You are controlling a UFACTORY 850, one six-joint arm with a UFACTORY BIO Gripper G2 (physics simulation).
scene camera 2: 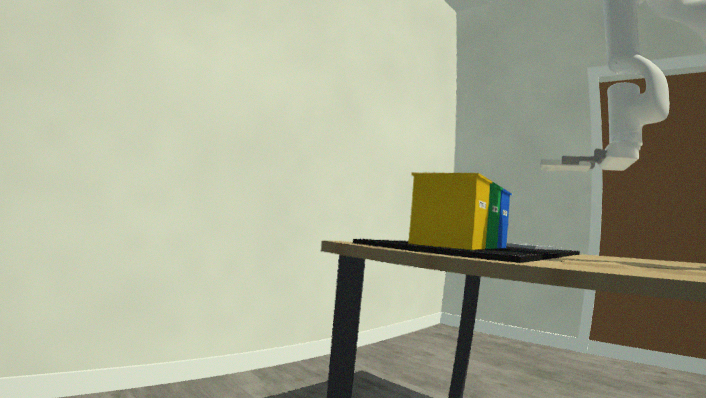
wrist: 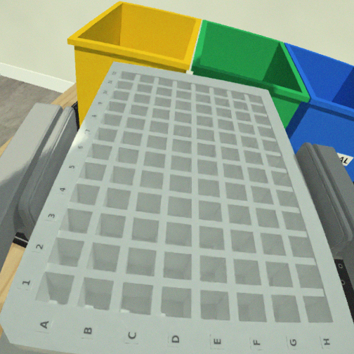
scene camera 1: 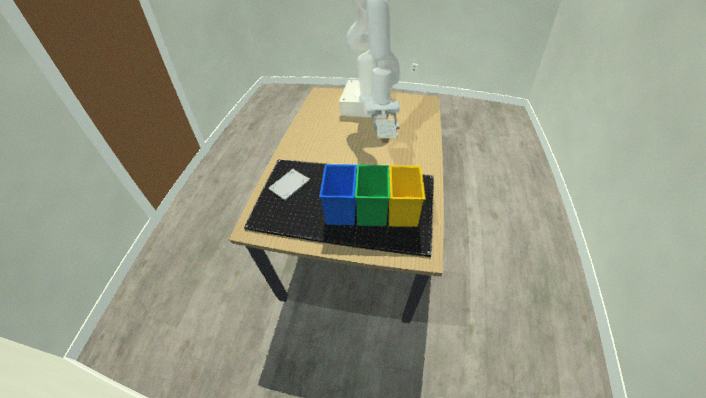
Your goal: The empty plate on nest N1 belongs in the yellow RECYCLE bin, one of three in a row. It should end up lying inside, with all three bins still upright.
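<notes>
The plate (scene camera 1: pixel 387 129) (scene camera 2: pixel 554 166) (wrist: pixel 192 192) is pale, with a grid of square, empty-looking wells. My gripper (scene camera 1: pixel 386 125) (wrist: pixel 186 175) is shut on its two long sides and holds it roughly level in the air, higher than the bin rims in the second scene view and on the robot's side of the bins. The yellow bin (scene camera 1: pixel 405 212) (scene camera 2: pixel 442 212) (wrist: pixel 92 75) stands upright at the right end of the row in the first scene view. The green bin (scene camera 1: pixel 372 212) (scene camera 2: pixel 493 220) (wrist: pixel 240 50) and the blue bin (scene camera 1: pixel 340 212) (scene camera 2: pixel 505 220) (wrist: pixel 320 125) also stand upright.
The bins stand side by side on a black perforated board (scene camera 1: pixel 285 220) (scene camera 2: pixel 380 243) on the wooden table (scene camera 1: pixel 320 135) (scene camera 2: pixel 625 277). A flat white rectangular piece (scene camera 1: pixel 289 184) lies on the board, left of the blue bin. The white robot base (scene camera 1: pixel 351 102) is at the far end.
</notes>
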